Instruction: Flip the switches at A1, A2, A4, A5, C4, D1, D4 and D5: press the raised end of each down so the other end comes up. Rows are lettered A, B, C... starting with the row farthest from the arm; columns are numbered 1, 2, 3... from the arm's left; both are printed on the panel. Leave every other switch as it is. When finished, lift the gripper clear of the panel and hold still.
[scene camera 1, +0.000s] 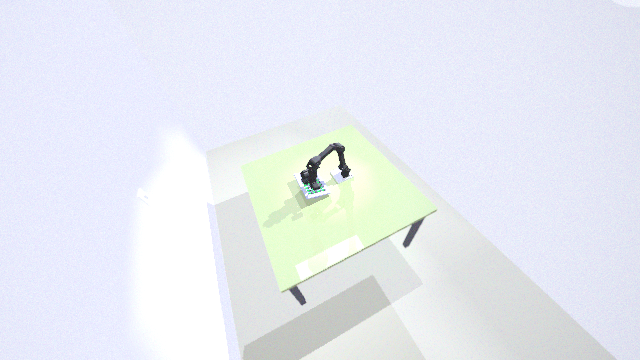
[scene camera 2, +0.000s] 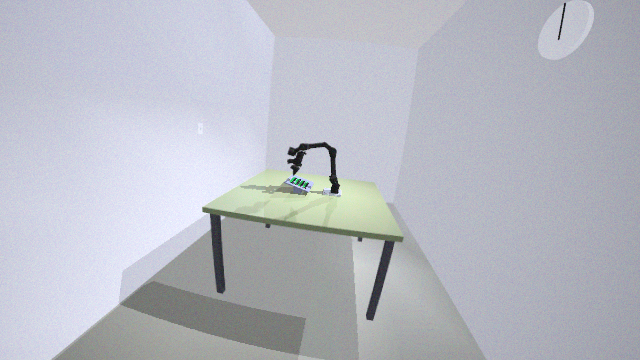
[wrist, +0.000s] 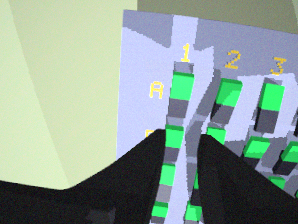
In view: my gripper (wrist: 181, 140), a rocker switch (wrist: 182, 83), a rocker switch (wrist: 227, 97) and a rocker switch (wrist: 271, 96).
